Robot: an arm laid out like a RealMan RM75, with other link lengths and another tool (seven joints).
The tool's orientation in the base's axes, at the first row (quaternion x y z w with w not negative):
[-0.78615, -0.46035, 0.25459, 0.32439]
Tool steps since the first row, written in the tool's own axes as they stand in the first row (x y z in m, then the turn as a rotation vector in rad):
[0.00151, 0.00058, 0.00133, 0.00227, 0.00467, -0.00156]
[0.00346, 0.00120, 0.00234, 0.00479, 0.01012, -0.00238]
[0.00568, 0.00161, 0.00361, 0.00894, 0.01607, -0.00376]
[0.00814, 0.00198, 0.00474, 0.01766, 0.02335, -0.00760]
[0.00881, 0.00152, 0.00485, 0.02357, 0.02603, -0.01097]
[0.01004, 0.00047, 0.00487, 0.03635, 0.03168, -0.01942]
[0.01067, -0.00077, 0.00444, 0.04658, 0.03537, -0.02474]
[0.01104, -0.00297, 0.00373, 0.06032, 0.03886, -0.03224]
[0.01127, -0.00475, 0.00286, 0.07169, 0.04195, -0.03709]
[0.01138, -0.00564, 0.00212, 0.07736, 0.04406, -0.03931]
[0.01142, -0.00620, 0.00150, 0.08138, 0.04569, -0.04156]
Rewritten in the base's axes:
[0.00007, 0.00150, -0.00146, 0.00471, -0.00012, -0.00268]
[0.00058, 0.00328, -0.00279, 0.00946, -0.00010, -0.00645]
[0.00091, 0.00546, -0.00416, 0.01560, 0.00103, -0.01039]
[0.00143, 0.00782, -0.00543, 0.02624, 0.00507, -0.01416]
[0.00139, 0.00861, -0.00523, 0.03273, 0.00841, -0.01453]
[0.00134, 0.01010, -0.00458, 0.04750, 0.01538, -0.01446]
[0.00123, 0.01099, -0.00344, 0.05785, 0.02165, -0.01474]
[0.00066, 0.01193, -0.00137, 0.07118, 0.03053, -0.01378]
[0.00038, 0.01254, 0.00050, 0.08137, 0.03817, -0.01404]
[0.00045, 0.01276, 0.00164, 0.08663, 0.04182, -0.01472]
[0.00059, 0.01283, 0.00247, 0.09091, 0.04418, -0.01486]

